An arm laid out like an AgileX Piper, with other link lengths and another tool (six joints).
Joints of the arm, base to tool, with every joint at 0 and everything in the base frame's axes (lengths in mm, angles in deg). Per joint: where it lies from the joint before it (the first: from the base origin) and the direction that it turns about. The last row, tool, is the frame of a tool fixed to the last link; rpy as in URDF.
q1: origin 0 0 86.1 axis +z
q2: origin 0 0 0 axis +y
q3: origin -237.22 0 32.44 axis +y
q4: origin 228.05 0 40.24 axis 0.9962 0 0.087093
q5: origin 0 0 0 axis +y
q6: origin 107.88 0 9.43 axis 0.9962 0 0.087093
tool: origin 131.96 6 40.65 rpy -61.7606 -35.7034 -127.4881
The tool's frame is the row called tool.
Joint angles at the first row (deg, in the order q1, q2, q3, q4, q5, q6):
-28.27, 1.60, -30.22, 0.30, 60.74, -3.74
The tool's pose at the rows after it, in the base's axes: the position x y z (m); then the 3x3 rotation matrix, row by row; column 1 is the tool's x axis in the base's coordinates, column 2 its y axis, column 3 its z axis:
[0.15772 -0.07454 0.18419], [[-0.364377 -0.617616 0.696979], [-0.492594 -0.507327 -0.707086], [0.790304 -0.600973 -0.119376]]
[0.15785 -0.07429 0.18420], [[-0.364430 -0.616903 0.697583], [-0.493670 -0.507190 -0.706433], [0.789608 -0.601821 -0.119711]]
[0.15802 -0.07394 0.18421], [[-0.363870 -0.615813 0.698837], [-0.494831 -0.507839 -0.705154], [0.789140 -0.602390 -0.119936]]
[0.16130 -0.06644 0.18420], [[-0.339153 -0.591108 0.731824], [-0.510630 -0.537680 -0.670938], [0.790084 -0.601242 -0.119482]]
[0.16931 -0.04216 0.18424], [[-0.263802 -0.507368 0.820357], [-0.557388 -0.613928 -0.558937], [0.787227 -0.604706 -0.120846]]
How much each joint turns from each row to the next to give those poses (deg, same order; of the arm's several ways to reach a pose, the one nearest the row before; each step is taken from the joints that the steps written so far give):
0.00, 0.00, 0.01, 0.04, 0.00, 0.00
-0.01, 0.00, 0.00, 0.08, 0.00, -0.01
0.08, 0.00, -0.01, 0.05, 0.00, 0.01
2.82, 0.00, 0.00, -0.11, 0.00, 0.00
8.03, 0.00, 0.00, 0.32, 0.00, 0.00

